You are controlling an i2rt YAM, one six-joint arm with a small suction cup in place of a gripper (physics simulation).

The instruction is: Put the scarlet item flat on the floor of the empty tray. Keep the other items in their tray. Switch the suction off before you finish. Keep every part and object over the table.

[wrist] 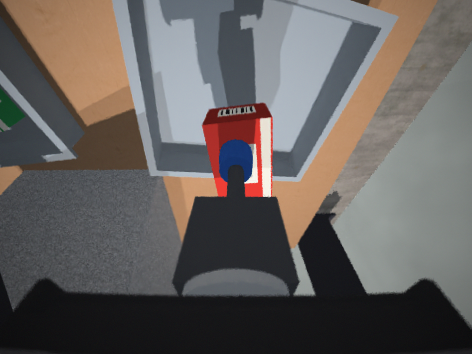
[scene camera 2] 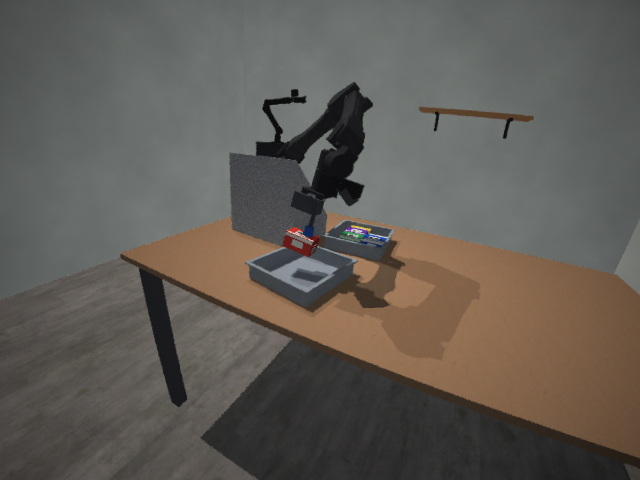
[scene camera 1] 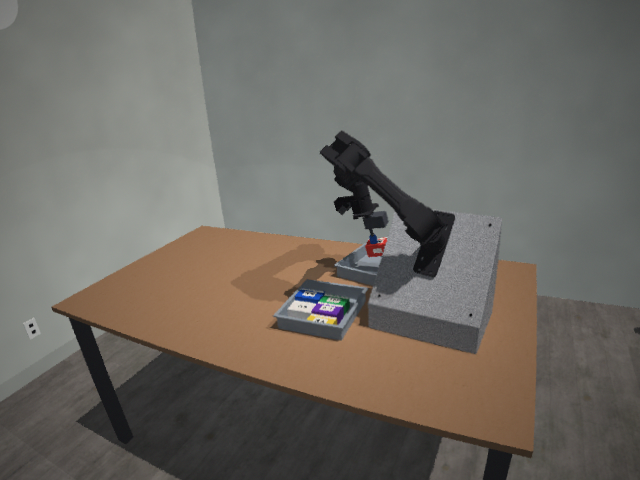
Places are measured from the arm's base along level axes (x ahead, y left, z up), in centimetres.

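Pixels of known places: hand at its tool point: [wrist: 235, 149] [scene camera 2: 306, 238] [scene camera 1: 374, 244]; arm's base at its link origin: [scene camera 2: 276, 176] [scene camera 1: 434, 243].
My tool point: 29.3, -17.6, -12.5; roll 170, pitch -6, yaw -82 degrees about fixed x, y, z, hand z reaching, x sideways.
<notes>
Ahead of a thing's pixels: the offset from my tool point to its top centre, as dx, dy, dz.
The scarlet box {-1.3, -0.9, +2.3} [scene camera 1: 375, 250] [scene camera 2: 298, 243] [wrist: 237, 131] hangs from my blue suction cup [scene camera 1: 373, 239] [scene camera 2: 309, 230] [wrist: 236, 161], which sits on its upper face. The box is slightly tilted in scene camera 2. It is in the air by the base-side rim of the empty tray {+0.5, -1.8, -6.4} [scene camera 1: 356, 272] [scene camera 2: 279, 285] [wrist: 175, 100] and overlaps that rim in the wrist view. The other tray {+1.1, +33.8, -6.4} [scene camera 1: 307, 328] [scene camera 2: 356, 250] [wrist: 35, 85] holds blue {+7.6, +31.8, -6.4} [scene camera 1: 309, 297], white {+6.5, +37.3, -8.0} [scene camera 1: 301, 306], green {-0.8, +30.3, -7.3} [scene camera 1: 336, 300] [wrist: 7, 112], purple {-1.9, +35.8, -7.0} [scene camera 1: 330, 311] and yellow {-3.1, +41.4, -8.0} [scene camera 1: 321, 320] items. The gap under the box is hard to judge.
The grey speckled base block [scene camera 1: 434, 304] [scene camera 2: 263, 198] [wrist: 90, 225] stands close to both trays. The table edge [scene camera 2: 217, 304] runs near the empty tray. A wall shelf [scene camera 2: 475, 113] is far behind the table.
</notes>
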